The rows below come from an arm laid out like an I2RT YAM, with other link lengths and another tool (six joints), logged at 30 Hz.
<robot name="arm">
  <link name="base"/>
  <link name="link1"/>
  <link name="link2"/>
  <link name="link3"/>
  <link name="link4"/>
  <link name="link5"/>
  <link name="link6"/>
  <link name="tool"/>
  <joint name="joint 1" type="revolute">
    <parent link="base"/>
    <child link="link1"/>
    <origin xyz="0 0 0.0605"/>
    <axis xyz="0 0 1"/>
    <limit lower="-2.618" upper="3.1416"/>
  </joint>
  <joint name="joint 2" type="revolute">
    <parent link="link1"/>
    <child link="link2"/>
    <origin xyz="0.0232 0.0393 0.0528"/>
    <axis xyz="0 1 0"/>
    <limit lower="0" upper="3.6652"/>
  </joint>
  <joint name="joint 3" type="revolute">
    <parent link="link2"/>
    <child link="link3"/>
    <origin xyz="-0.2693 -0.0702 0"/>
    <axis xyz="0 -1 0"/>
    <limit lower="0" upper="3.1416"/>
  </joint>
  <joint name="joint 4" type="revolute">
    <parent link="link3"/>
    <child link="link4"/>
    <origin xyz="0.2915 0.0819 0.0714"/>
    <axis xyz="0 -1 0"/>
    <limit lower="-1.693" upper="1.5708"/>
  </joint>
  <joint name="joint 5" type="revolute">
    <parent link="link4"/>
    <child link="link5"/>
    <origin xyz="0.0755 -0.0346 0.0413"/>
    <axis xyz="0 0 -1"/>
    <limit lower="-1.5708" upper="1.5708"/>
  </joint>
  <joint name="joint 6" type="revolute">
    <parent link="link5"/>
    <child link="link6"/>
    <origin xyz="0.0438 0 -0.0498"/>
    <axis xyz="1 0 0"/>
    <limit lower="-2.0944" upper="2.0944"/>
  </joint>
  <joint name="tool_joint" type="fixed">
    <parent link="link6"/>
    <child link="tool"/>
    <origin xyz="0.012 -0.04 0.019" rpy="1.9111 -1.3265 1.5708"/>
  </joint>
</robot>
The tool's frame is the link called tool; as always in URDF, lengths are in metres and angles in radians.
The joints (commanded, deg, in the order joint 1, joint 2, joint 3, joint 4, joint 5, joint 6), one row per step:
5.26, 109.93, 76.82, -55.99, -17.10, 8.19
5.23, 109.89, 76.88, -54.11, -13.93, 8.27
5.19, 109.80, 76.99, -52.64, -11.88, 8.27
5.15, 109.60, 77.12, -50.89, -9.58, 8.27
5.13, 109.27, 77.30, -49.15, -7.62, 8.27
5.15, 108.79, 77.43, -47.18, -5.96, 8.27
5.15, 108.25, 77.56, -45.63, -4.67, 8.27
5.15, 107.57, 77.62, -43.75, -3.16, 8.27
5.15, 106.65, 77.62, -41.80, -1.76, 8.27
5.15, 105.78, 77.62, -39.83, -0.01, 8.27
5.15, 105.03, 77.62, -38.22, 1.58, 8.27
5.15, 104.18, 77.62, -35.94, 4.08, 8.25
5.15, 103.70, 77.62, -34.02, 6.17, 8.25
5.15, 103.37, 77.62, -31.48, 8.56, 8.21
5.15, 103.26, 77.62, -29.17, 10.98, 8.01
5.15, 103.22, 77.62, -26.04, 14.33, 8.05
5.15, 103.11, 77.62, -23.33, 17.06, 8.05
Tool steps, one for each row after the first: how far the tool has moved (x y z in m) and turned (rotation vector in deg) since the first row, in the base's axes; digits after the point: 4 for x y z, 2 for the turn. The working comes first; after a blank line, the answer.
Tool pose at each row, in the base's axes (x y z in m, rotation vector in deg; the steps are taken from these numbers as rounded here):
0.4040, 0.0295, 0.1259, -142.76, -14.59, 1.21
0.4091, 0.0262, 0.1282, -145.88, -15.41, -1.31
0.4132, 0.0240, 0.1307, -147.86, -16.06, -3.50
0.4179, 0.0216, 0.1346, -150.04, -16.77, -6.31
0.4226, 0.0197, 0.1397, -151.82, -17.46, -9.39
0.4274, 0.0185, 0.1457, -153.21, -18.22, -12.96
0.4311, 0.0175, 0.1520, -154.20, -18.77, -16.08
0.4349, 0.0163, 0.1595, -155.30, -19.34, -19.82
0.4381, 0.0152, 0.1686, -156.16, -19.88, -23.94
0.4411, 0.0137, 0.1778, -157.27, -20.25, -28.15
0.4432, 0.0124, 0.1859, -158.26, -20.43, -31.72
0.4459, 0.0103, 0.1964, -159.83, -20.45, -36.61
0.4482, 0.0086, 0.2036, -161.10, -20.24, -40.48
0.4514, 0.0068, 0.2109, -162.40, -19.90, -45.15
0.4544, 0.0051, 0.2165, -163.82, -19.54, -49.21
0.4577, 0.0027, 0.2234, -165.61, -18.28, -54.77
0.4601, 0.0009, 0.2300, -166.79, -17.05, -59.71

0.0051, -0.0033, 0.0023, -2.97, -2.24, -0.22
0.0092, -0.0055, 0.0048, -4.86, -4.09, -0.40
0.0139, -0.0079, 0.0087, -6.95, -6.36, -0.68
0.0186, -0.0098, 0.0138, -8.68, -8.77, -1.02
0.0234, -0.0110, 0.0198, -10.08, -11.47, -1.39
0.0271, -0.0120, 0.0261, -11.13, -13.78, -1.77
0.0309, -0.0132, 0.0336, -12.36, -16.50, -2.28
0.0341, -0.0143, 0.0427, -13.44, -19.45, -2.87
0.0371, -0.0158, 0.0519, -14.85, -22.39, -3.60
0.0392, -0.0171, 0.0600, -16.15, -24.82, -4.30
0.0419, -0.0192, 0.0705, -18.23, -28.06, -5.41
0.0442, -0.0209, 0.0777, -19.97, -30.53, -6.41
0.0474, -0.0227, 0.0850, -21.92, -33.46, -7.65
0.0504, -0.0244, 0.0906, -23.99, -35.93, -8.75
0.0537, -0.0268, 0.0975, -26.74, -39.10, -10.71
0.0561, -0.0286, 0.1041, -28.90, -41.86, -12.48

